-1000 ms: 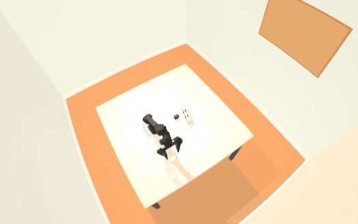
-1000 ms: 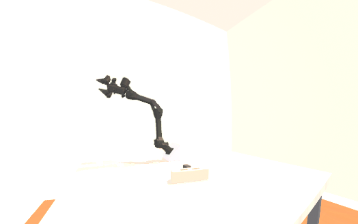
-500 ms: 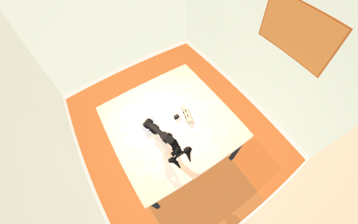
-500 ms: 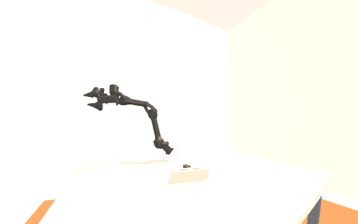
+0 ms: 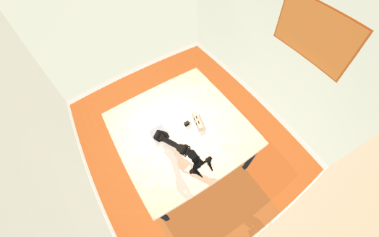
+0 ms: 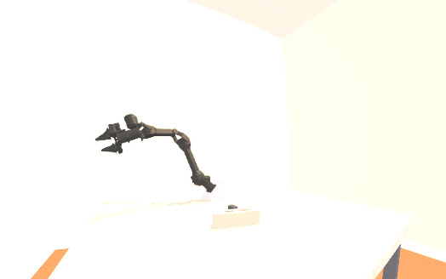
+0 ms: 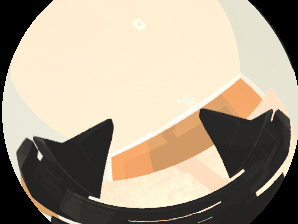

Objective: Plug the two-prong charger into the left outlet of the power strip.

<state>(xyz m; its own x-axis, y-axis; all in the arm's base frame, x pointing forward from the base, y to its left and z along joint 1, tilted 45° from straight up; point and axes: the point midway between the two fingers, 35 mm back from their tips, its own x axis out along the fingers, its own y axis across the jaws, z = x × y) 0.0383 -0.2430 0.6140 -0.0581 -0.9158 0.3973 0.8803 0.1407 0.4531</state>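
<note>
My gripper tip is now 300 mm short of the two-prong charger, 590 mm to the right of it and 310 mm above it.
</note>
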